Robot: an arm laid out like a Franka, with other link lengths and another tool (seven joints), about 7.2 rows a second.
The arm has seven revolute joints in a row. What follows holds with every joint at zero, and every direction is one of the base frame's.
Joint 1 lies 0.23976 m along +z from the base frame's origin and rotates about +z.
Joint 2 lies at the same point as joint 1 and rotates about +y.
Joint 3 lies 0.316 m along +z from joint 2 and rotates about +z.
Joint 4 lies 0.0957 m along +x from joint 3 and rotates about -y.
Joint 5 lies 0.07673 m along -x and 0.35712 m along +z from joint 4 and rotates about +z.
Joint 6 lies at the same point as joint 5 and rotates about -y.
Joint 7 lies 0.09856 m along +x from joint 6 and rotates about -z.
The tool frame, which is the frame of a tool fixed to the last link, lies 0.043 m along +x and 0.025 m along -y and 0.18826 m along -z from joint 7; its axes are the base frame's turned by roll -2.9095, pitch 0 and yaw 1.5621 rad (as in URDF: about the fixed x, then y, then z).
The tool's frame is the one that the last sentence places.
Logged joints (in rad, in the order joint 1, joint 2, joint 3, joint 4, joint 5, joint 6, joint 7), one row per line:
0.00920, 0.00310, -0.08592, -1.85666, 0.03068, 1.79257, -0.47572
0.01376, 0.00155, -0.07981, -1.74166, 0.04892, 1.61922, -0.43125
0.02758, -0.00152, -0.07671, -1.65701, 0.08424, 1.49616, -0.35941
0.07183, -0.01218, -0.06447, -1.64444, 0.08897, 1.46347, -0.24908
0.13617, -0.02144, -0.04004, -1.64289, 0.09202, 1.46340, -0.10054
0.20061, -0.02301, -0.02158, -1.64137, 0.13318, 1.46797, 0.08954
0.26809, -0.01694, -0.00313, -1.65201, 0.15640, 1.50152, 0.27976
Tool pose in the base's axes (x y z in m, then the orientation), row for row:
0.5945, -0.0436, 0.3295, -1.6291, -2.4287, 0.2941
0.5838, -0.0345, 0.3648, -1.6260, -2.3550, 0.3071
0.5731, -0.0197, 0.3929, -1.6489, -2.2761, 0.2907
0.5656, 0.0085, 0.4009, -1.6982, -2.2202, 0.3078
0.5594, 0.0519, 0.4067, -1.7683, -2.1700, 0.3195
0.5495, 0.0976, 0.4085, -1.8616, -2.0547, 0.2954
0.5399, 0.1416, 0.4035, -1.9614, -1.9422, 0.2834
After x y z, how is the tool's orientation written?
As a rotation vector, in radians.
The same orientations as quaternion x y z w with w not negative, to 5 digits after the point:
-0.55143, -0.82208, 0.09955, 0.10101
-0.56004, -0.81113, 0.10577, 0.13130
-0.57629, -0.79550, 0.10160, 0.15734
-0.59571, -0.77883, 0.10797, 0.16400
-0.61940, -0.76011, 0.11192, 0.16138
-0.65726, -0.72543, 0.10429, 0.17573
-0.69501, -0.68820, 0.10042, 0.18237

